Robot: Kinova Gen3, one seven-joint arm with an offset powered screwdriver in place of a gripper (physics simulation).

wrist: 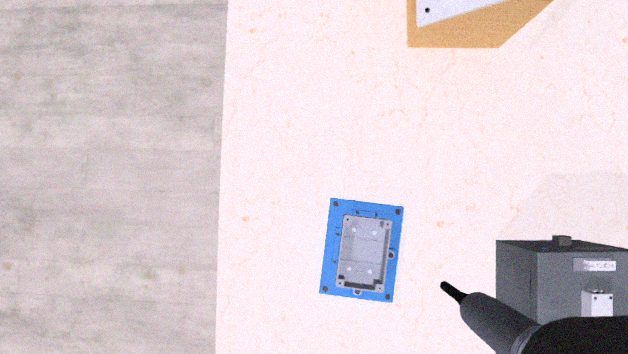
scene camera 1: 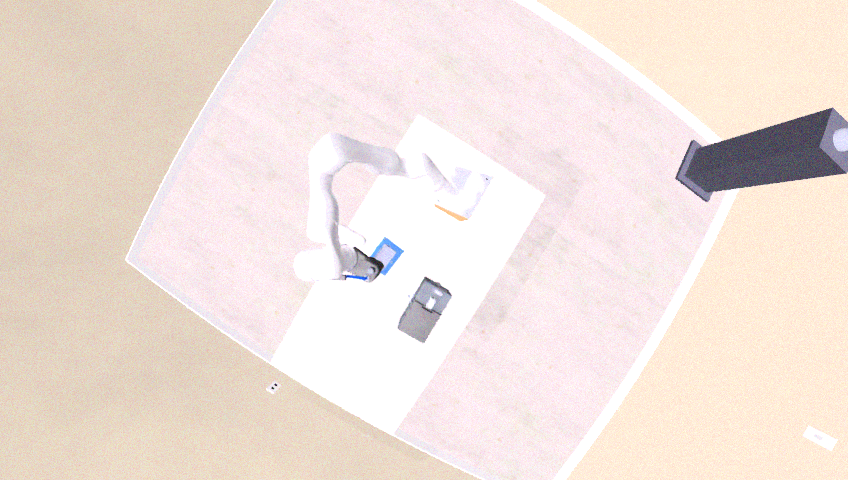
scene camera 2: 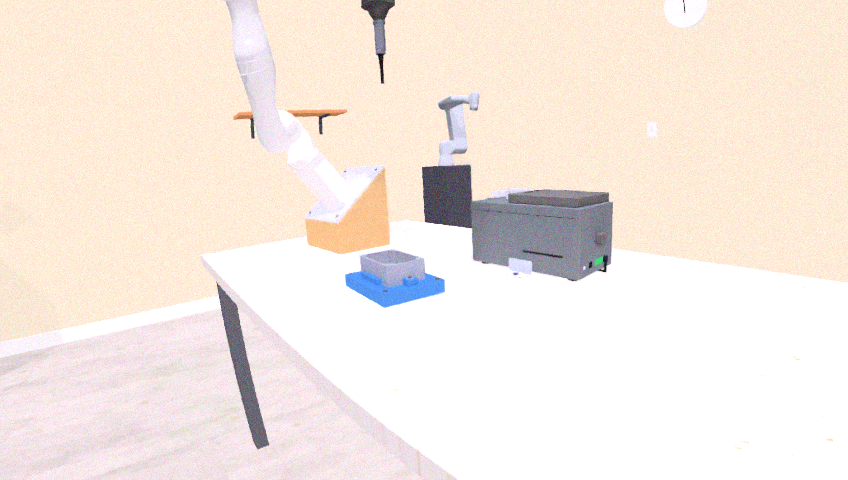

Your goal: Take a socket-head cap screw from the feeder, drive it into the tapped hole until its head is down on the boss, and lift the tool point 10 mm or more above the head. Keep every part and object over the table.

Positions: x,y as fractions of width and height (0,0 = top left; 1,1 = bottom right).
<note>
I see a blue fixture (scene camera 2: 0.47,0.61) and a dark grey feeder (scene camera 2: 0.59,0.49).
The blue fixture shows as well in the wrist view (wrist: 0.55,0.58). The dark grey feeder also shows in scene camera 1 (scene camera 1: 0.50,0.61).
</note>
